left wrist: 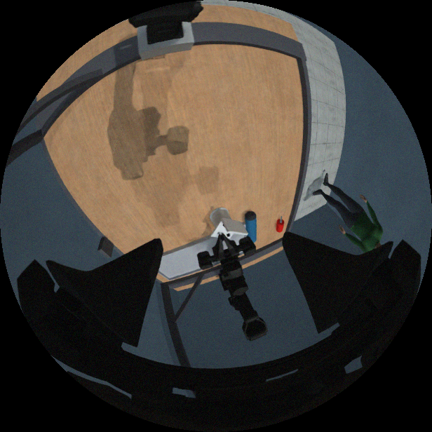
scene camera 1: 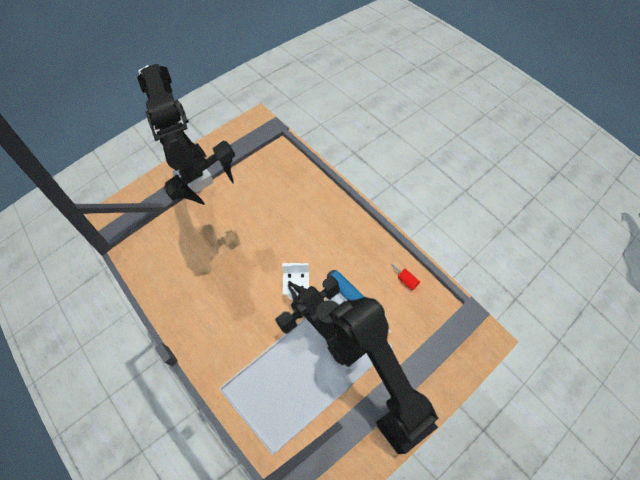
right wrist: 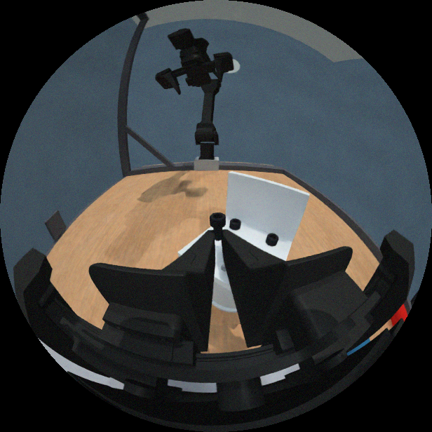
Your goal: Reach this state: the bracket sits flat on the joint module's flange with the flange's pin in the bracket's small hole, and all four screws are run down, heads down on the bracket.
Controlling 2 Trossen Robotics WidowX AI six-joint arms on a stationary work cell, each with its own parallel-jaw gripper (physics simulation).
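Places are measured from the left arm's base along level axes (x down, y left, z ahead), in centimetres.
Pixels of known places: left gripper, between the fingertips: (scene camera 1: 218, 193); right gripper, between the fingertips: (scene camera 1: 289, 284); right arm's base, origin of its link: (scene camera 1: 409, 423).
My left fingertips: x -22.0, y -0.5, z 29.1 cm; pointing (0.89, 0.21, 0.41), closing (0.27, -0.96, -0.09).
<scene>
Behind a point stands the place of what it marks.
The white L-shaped bracket (scene camera 1: 303, 284) @(z 54.8, x -2.3, y 6.6 cm) (left wrist: 235, 227) (right wrist: 267, 210) sits on the pale round joint module (left wrist: 218, 215) (right wrist: 224, 298), one wall upright. Two black screws (right wrist: 235, 223) (right wrist: 272, 239) stand in its flat plate near the upright wall; how deep they sit is unclear. My right gripper (scene camera 1: 291, 285) @(z 53.0, x -3.4, y 3.4 cm) (right wrist: 217, 235) is shut on a third black screw (right wrist: 217, 220), head up at the fingertips, over the plate's near part. My left gripper (scene camera 1: 218, 192) @(z 29.1, x -22.0, y -0.5 cm) is open and empty, high at the opposite side of the table. The pin, small hole and a fourth screw are hidden.
A blue cylinder (scene camera 1: 345, 285) @(z 61.1, x 0.2, y 16.3 cm) (left wrist: 251, 227) lies beside the module. A red-handled screwdriver (scene camera 1: 408, 279) @(z 70.2, x 1.1, y 32.0 cm) (left wrist: 280, 226) lies further right. A grey-white mat (scene camera 1: 279, 392) @(z 73.7, x 3.9, y -15.0 cm) (left wrist: 182, 262) lies below the right arm. Dark rails (scene camera 1: 377, 211) @(z 47.1, x 2.2, y 40.1 cm) edge the table. A person (left wrist: 367, 230) stands beyond.
</scene>
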